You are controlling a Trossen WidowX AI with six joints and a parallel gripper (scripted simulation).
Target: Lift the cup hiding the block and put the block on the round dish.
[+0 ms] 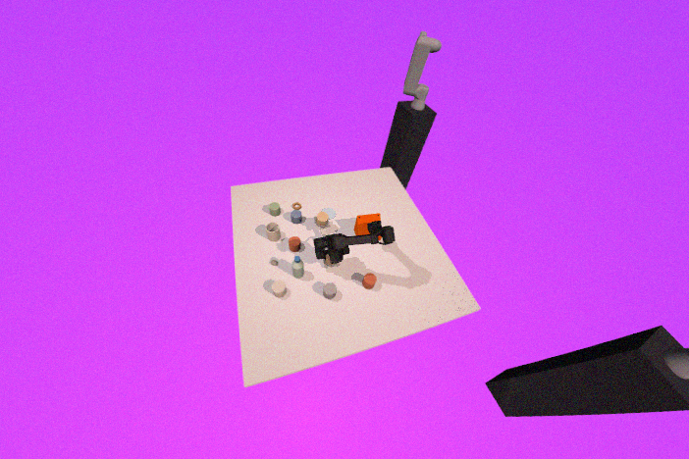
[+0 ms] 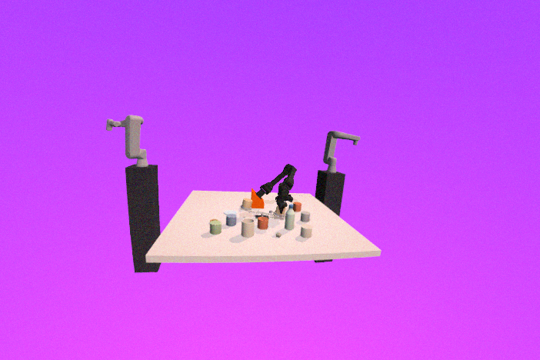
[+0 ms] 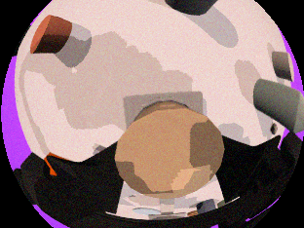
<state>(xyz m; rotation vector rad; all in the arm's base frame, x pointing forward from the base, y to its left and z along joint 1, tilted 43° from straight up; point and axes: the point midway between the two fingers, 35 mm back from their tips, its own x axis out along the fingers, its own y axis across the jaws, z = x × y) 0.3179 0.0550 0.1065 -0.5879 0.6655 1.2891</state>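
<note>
The grey balance lies 10 mm behind my gripper tip, 140 mm to the right of it and 10 mm below it. Also, from my gripper tip: tan cup (20 mm to the left, 10 mm above); then grey cup (90 mm ahead, 180 mm to the left, 10 mm below); then green bottle (200 mm ahead, 10 mm to the left, 70 mm above).
</note>
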